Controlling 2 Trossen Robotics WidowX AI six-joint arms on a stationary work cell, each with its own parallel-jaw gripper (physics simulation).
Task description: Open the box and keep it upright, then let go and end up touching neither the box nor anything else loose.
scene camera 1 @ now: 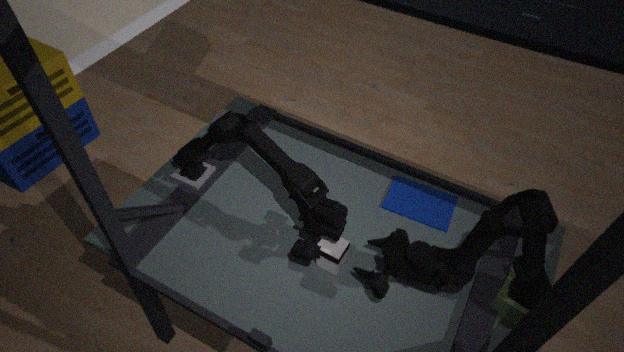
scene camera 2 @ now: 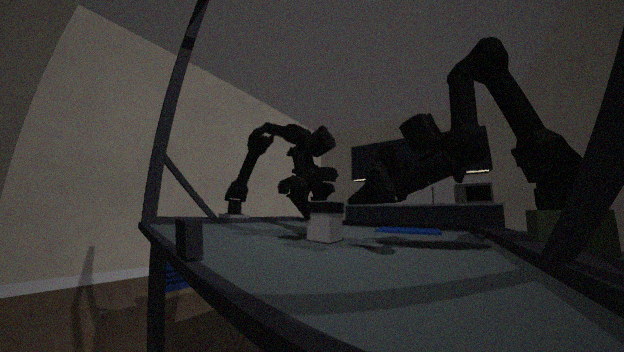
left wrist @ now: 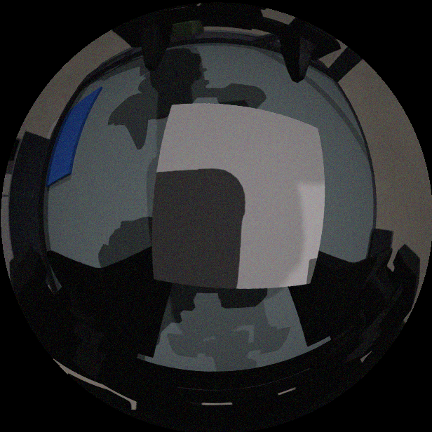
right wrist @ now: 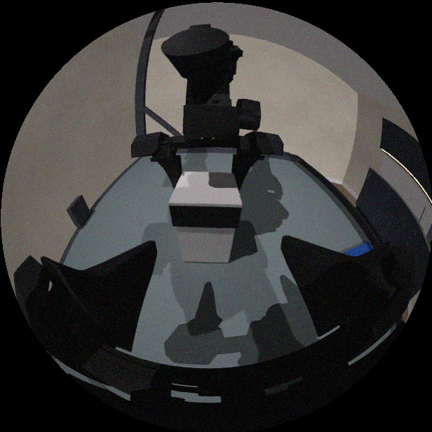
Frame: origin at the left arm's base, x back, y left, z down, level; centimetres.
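Seen in the pictures: left gripper, fingertip midpoint: (scene camera 1: pixel 323 248) (scene camera 2: pixel 316 219); right gripper, fingertip midpoint: (scene camera 1: pixel 361 255) (scene camera 2: pixel 356 202); left arm's base, link origin: (scene camera 1: pixel 193 171) (scene camera 2: pixel 234 214); right arm's base, link origin: (scene camera 1: pixel 523 294) (scene camera 2: pixel 561 209).
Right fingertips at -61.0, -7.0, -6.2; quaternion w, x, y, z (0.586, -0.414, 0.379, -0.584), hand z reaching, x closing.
Note:
Pixels of each thing's middle, then the offset from my right fingertips to it, as dx, dy, dz.
- box, body centre: (scene camera 2: pixel 325 220) (scene camera 1: pixel 331 253) +7.9, -0.7, +4.6
- lid, body centre: (scene camera 2: pixel 325 207) (scene camera 1: pixel 332 247) +8.0, -0.7, +1.2
- blue mat, body centre: (scene camera 1: pixel 419 202) (scene camera 2: pixel 408 230) -8.0, +32.6, +9.2
- dark block, body centre: (scene camera 2: pixel 188 236) (scene camera 1: pixel 260 339) +13.6, -29.7, +6.5
- green thing, body centre: (scene camera 1: pixel 518 301) (scene camera 2: pixel 564 229) -40.7, +10.5, +5.8
The box (scene camera 1: pixel 328 264) (scene camera 2: pixel 324 228) (right wrist: pixel 206 246) has a pale body and a lid (scene camera 1: pixel 334 245) (scene camera 2: pixel 326 207) (left wrist: pixel 270 150) (right wrist: pixel 206 216) with a pale top and dark sides. It stands upright on the table, with the lid on it. My left gripper (left wrist: pixel 229 242) (right wrist: pixel 207 204) comes from above and is shut on the lid, one finger on each of two opposite sides. The fingertips are partly hidden behind the lid. My right gripper (scene camera 1: pixel 362 257) (right wrist: pixel 220 245) is open and empty, low over the table to the right of the box in scene camera 1, apart from it.
A blue mat (scene camera 1: pixel 420 204) (scene camera 2: pixel 407 231) (left wrist: pixel 75 137) (right wrist: pixel 357 249) lies near the table's far edge. A dark block (scene camera 2: pixel 190 240) (right wrist: pixel 79 211) is at the table's edge. A green thing (scene camera 1: pixel 510 305) (scene camera 2: pixel 542 225) is by the right arm's base. Dark frame posts (scene camera 1: pixel 92 185) rise beside the table.

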